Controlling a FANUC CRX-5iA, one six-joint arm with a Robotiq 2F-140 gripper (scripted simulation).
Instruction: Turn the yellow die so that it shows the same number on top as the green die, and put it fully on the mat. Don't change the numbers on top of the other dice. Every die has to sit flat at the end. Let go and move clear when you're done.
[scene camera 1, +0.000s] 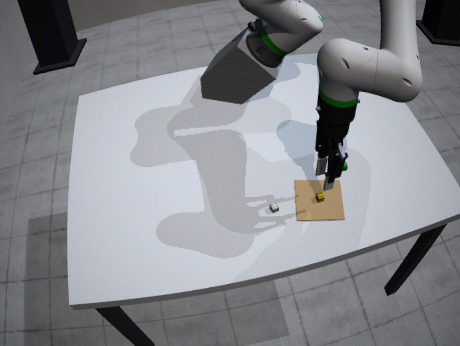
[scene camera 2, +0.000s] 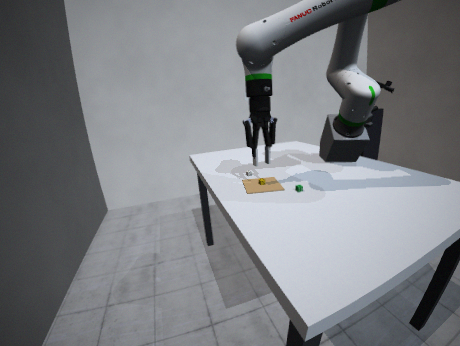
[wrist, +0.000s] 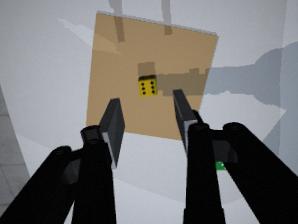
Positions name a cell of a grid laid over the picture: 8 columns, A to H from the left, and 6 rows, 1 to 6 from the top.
Labels:
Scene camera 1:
gripper: F4
mat: F4
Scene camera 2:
gripper: E3
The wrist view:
gripper: D3
mat: D2

